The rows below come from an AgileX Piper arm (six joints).
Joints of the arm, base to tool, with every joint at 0 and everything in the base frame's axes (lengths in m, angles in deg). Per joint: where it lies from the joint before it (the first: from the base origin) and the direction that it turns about. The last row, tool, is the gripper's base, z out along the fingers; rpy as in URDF.
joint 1: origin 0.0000 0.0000 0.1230 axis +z
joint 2: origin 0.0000 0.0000 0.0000 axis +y
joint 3: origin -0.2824 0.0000 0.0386 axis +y
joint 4: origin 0.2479 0.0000 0.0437 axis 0.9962 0 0.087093
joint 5: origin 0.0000 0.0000 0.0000 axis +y
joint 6: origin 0.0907 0.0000 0.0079 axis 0.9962 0 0.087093
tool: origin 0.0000 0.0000 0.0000 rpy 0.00 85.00 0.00
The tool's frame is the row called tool.
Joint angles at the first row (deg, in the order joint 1, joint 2, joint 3, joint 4, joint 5, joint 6):
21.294, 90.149, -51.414, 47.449, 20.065, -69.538
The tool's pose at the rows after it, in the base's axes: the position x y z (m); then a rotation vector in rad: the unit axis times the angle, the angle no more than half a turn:
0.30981, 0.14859, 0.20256, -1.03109, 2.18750, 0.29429
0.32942, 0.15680, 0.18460, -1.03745, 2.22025, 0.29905
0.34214, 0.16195, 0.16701, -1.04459, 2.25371, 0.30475
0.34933, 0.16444, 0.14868, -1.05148, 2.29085, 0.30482
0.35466, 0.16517, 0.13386, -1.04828, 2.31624, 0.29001
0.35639, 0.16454, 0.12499, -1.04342, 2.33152, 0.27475
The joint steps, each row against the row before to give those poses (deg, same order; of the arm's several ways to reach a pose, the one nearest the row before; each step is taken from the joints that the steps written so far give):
0.543, 6.251, -3.950, 0.540, -0.486, -0.033
0.068, 5.920, -3.924, 0.133, -0.138, 0.004
0.000, 4.549, -2.585, 0.091, -0.001, -0.002
0.000, 3.645, -1.309, 0.000, -0.330, -0.001
-0.001, 2.748, -0.777, -0.002, -1.163, 0.001
0.000, 1.370, -0.019, 0.001, -1.086, -0.002

